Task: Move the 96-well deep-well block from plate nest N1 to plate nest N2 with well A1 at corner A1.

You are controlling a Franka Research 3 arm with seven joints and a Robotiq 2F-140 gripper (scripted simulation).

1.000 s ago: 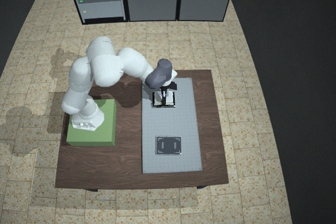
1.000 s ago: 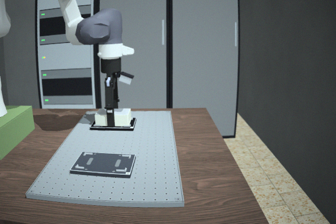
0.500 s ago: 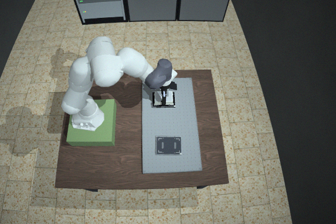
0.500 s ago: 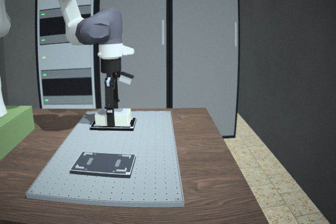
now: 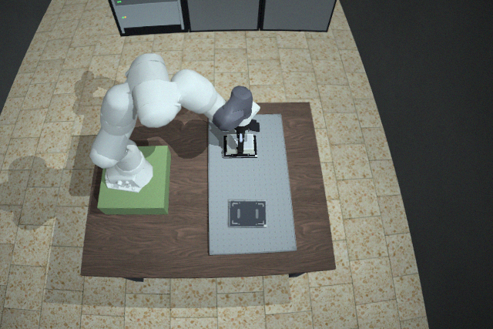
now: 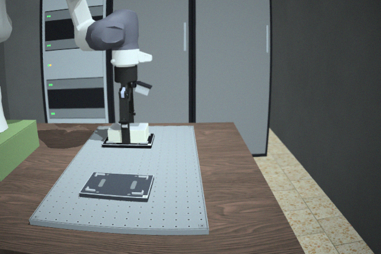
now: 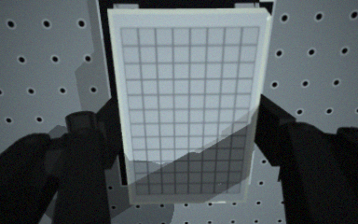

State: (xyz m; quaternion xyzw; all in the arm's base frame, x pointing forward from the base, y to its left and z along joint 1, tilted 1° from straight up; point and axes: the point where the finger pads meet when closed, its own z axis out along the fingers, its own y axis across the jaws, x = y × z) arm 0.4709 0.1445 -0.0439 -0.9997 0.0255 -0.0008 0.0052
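The plate nest N1 lies 3 cm below my hand. Round my hand: A1 mark: 7 cm ahead, 6 cm to the right, 3 cm below; then cream 96-well deep-well block: 1 cm below; then plate nest N2: 34 cm to the right, 3 cm below, 1 cm ahead.
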